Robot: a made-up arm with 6 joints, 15 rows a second.
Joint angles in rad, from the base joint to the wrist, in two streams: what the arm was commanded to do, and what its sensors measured. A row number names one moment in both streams.
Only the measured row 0 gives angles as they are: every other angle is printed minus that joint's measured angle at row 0.
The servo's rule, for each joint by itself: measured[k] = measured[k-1] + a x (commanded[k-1-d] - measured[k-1]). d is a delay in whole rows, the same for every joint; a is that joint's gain. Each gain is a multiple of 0.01, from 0.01 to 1. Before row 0 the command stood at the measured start. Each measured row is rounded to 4 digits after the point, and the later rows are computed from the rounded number. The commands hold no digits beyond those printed.
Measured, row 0: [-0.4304, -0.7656, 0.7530, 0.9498, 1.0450, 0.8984]
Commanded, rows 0 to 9: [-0.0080, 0.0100, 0.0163, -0.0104, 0.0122, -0.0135]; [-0.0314, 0.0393, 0.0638, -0.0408, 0.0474, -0.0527]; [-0.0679, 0.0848, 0.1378, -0.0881, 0.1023, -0.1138]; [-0.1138, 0.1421, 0.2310, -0.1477, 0.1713, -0.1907]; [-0.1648, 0.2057, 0.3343, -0.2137, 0.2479, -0.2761]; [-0.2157, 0.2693, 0.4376, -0.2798, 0.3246, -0.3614]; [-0.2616, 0.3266, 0.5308, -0.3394, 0.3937, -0.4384]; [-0.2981, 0.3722, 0.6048, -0.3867, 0.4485, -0.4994]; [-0.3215, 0.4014, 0.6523, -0.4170, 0.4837, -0.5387]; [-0.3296, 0.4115, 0.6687, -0.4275, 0.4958, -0.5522]
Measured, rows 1 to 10: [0.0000, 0.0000, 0.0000, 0.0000, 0.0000, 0.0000]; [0.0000, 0.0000, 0.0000, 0.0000, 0.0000, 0.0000]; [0.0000, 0.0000, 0.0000, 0.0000, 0.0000, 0.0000]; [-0.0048, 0.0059, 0.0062, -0.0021, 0.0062, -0.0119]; [-0.0208, 0.0256, 0.0281, -0.0098, 0.0272, -0.0478]; [-0.0491, 0.0605, 0.0698, -0.0255, 0.0655, -0.1059]; [-0.0879, 0.1086, 0.1311, -0.0499, 0.1195, -0.1805]; [-0.1340, 0.1659, 0.2083, -0.0827, 0.1850, -0.2646]; [-0.1830, 0.2269, 0.2954, -0.1221, 0.2562, -0.3498]; [-0.2302, 0.2857, 0.3849, -0.1656, 0.3263, -0.4278]
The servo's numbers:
d 3
a 0.60 0.59 0.38 0.20 0.51 0.88

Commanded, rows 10 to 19: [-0.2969, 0.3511, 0.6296, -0.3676, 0.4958, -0.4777]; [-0.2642, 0.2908, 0.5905, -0.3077, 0.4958, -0.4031]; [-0.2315, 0.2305, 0.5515, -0.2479, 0.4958, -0.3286]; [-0.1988, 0.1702, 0.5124, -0.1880, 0.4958, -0.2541]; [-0.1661, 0.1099, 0.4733, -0.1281, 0.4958, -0.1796]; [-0.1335, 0.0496, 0.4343, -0.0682, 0.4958, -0.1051]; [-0.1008, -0.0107, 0.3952, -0.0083, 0.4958, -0.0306]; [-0.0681, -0.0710, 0.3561, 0.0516, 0.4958, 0.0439]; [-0.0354, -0.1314, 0.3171, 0.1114, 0.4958, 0.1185]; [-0.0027, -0.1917, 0.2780, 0.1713, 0.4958, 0.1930]
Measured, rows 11 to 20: [-0.2709, 0.3367, 0.4685, -0.2098, 0.3886, -0.4908]; [-0.3013, 0.3749, 0.5383, -0.2512, 0.4371, -0.5330]; [-0.3183, 0.3965, 0.5879, -0.2865, 0.4670, -0.5499]; [-0.3055, 0.3697, 0.6037, -0.3027, 0.4817, -0.4864]; [-0.2807, 0.3231, 0.5987, -0.3037, 0.4889, -0.4131]; [-0.2512, 0.2685, 0.5808, -0.2925, 0.4924, -0.3387]; [-0.2198, 0.2105, 0.5548, -0.2716, 0.4941, -0.2643]; [-0.1876, 0.1511, 0.5238, -0.2429, 0.4950, -0.1898]; [-0.1551, 0.0912, 0.4898, -0.2080, 0.4954, -0.1153]; [-0.1225, 0.0311, 0.4539, -0.1681, 0.4956, -0.0408]
